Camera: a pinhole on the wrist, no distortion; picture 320 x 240 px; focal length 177.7 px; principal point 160.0 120.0 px. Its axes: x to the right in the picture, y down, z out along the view. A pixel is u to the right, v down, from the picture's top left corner.
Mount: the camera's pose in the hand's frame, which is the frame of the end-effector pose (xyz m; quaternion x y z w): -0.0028 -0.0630 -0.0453 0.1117 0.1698 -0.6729 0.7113
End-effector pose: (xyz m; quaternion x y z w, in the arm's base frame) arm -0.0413 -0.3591 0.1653 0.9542 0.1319 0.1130 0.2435
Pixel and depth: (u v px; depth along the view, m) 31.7 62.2 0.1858
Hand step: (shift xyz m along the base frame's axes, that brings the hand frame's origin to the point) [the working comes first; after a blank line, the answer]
In the camera's frame: -0.1341 -0.0604 0.1858

-0.0001 -0.0813 -0.1713
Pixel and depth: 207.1 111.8 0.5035
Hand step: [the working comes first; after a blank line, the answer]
In the camera's frame: 0.1335 -0.0232 0.5035

0.0506 0.1722 -0.4985
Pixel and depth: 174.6 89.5 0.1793
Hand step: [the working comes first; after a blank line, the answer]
In the camera's frame: 0.0147 -0.0308 0.1793

-0.0123 0.0701 -0.1747
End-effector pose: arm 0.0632 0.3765 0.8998 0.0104 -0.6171 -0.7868 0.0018
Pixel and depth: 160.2 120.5 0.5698
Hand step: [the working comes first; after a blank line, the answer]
In the camera's frame: 0.0006 0.0016 0.5698

-0.0568 0.5302 -0.1631
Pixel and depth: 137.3 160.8 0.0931
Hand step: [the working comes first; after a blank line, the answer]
In the camera's frame: -0.0119 0.0214 0.0931

-0.0265 0.0623 -0.0742
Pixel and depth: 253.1 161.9 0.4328
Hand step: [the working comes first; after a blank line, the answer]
In the camera's frame: 0.2268 0.1021 0.4328

-0.1470 0.3491 -0.3607
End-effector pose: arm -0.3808 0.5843 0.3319 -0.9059 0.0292 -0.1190 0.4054
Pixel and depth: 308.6 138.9 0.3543
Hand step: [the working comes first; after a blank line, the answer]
In the camera's frame: 0.2963 0.0377 0.3543

0.0936 0.4202 0.2599
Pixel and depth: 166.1 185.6 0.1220
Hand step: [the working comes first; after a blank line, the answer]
In the camera's frame: 0.0042 0.0450 0.1220

0.0617 0.1113 0.0528
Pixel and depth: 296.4 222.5 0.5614
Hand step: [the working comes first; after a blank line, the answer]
In the camera's frame: 0.4309 0.3238 0.5614

0.4130 0.5827 0.3802
